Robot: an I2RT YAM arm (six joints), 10 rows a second.
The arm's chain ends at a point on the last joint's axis. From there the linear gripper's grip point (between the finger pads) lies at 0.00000 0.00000 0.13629 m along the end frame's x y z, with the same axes.
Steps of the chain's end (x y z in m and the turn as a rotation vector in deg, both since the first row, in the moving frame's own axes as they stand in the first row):
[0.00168, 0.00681, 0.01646, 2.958, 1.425, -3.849]
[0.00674, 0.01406, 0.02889, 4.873, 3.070, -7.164]
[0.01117, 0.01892, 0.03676, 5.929, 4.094, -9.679]
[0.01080, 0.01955, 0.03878, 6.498, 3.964, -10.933]
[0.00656, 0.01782, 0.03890, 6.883, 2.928, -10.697]
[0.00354, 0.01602, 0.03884, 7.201, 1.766, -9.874]
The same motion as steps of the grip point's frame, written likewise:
[0.00483, -0.00033, 0.01624, 2.958, 1.425, -3.849]
[0.01329, 0.00206, 0.02820, 4.873, 3.070, -7.164]
[0.01965, 0.00410, 0.03569, 5.929, 4.094, -9.679]
[0.01868, 0.00334, 0.03758, 6.498, 3.964, -10.933]
[0.01194, 0.00094, 0.03774, 6.883, 2.928, -10.697]
[0.00624, -0.00134, 0.03770, 7.201, 1.766, -9.874]

